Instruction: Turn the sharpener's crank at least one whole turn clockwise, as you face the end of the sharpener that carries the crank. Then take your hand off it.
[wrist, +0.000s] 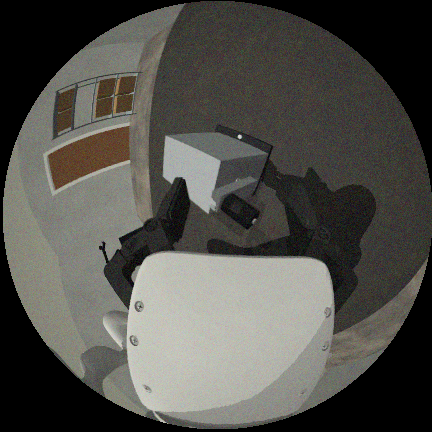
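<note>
The sharpener (192, 157), a grey box-shaped body with a thin black plate along its far side, is at the middle of the wrist view. The end that carries the crank faces the lower right. The crank's light grey arm (231, 189) shows there, with its black handle (240, 210) below it. My gripper (239, 191) is open and empty. The handle shows between the two fingers, with a gap on each side. The left finger overlaps the lower edge of the body in the view. The right finger is dark and hard to tell from the shadow.
The dark table top (310, 95) has a pale brown edge (144, 130) at the left and another stretch of edge at the lower right. A large shadow lies right of the sharpener. Beyond the left edge are a wall with windows and a reddish-brown panel (90, 157) with a white border.
</note>
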